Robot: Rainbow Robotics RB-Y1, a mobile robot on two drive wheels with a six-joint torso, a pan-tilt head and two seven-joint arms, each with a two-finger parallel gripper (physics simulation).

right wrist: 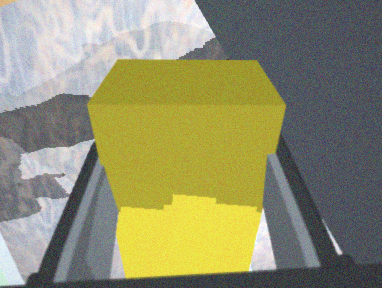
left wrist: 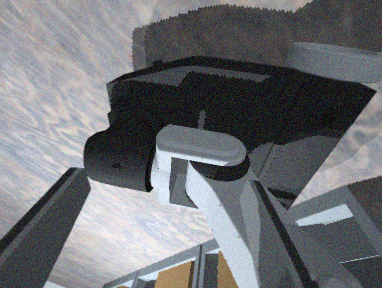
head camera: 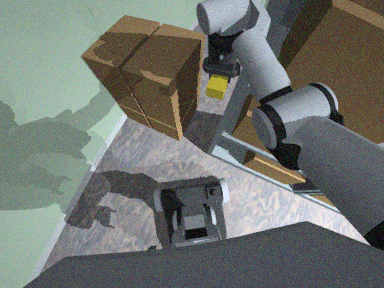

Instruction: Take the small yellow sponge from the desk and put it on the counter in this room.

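Seen in the pictures: left gripper, between the fingertips: (left wrist: 168, 183); right gripper, between the fingertips: (right wrist: 186, 149) (head camera: 219, 79); robot's base, origin of its link: (head camera: 191, 195).
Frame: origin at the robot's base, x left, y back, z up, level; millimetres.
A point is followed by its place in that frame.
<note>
The small yellow sponge (head camera: 216, 87) @(x -130, y -355, z 965 mm) (right wrist: 187, 170) @(x -159, y -411, z 964 mm) is held between the two fingers of my right gripper (head camera: 218, 79) @(x -157, y -406, z 945 mm) (right wrist: 186, 149) @(x -157, y -406, z 945 mm), which is shut on it. In the head view they are at the upper middle, in the gap between a stack of brown boxes and a grey shelf unit. In the right wrist view the sponge fills the middle, with a finger on each side. My left gripper (left wrist: 168, 183) @(x 233, y 288, z 534 mm) is open, its fingers wide apart at the left and right of the left wrist view, with no object between them. I cannot make out the desk or the counter in these views.
The brown boxes (head camera: 150, 75) @(x 125, y -595, z 812 mm) stand left of the right gripper. The grey shelf unit (head camera: 231, 117) @(x -320, y -444, z 535 mm) holds large brown boxes (head camera: 340, 75) @(x -408, y -238, z 1143 mm) at the right. A pale green wall (head camera: 45, 50) @(x 642, y -763, z 950 mm) is at the left. My own base (head camera: 192, 210) shows low in the head view over the patterned floor (head camera: 255, 195) @(x -583, y 103, z 2 mm).
</note>
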